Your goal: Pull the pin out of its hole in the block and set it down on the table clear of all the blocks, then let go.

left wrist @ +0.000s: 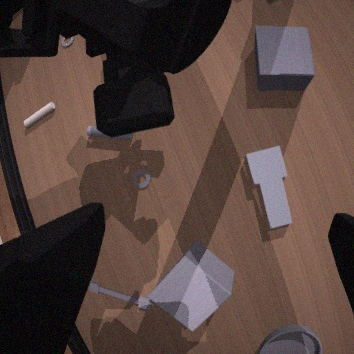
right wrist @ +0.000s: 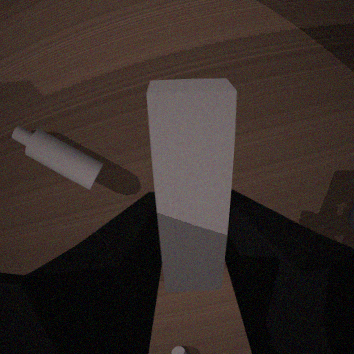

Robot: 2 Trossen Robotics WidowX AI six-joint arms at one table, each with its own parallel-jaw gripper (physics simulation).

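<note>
The pin, a long pale grey bar with bevelled corners at its far end, is between the fingers of my right gripper, which is shut on it. Table surface shows around and beyond the pin, and no block touches it in the right wrist view. The pin does not show in the left wrist view. A grey box-shaped block stands at the upper right of the left wrist view; no hole shows on its visible faces. My left gripper is open and empty, its fingers wide apart above the table.
The left wrist view shows a T-shaped grey block, a faceted block, a thin rod, a round dish, rings and a white cylinder. The dark right arm covers its upper left. A stepped cylinder lies left of the pin.
</note>
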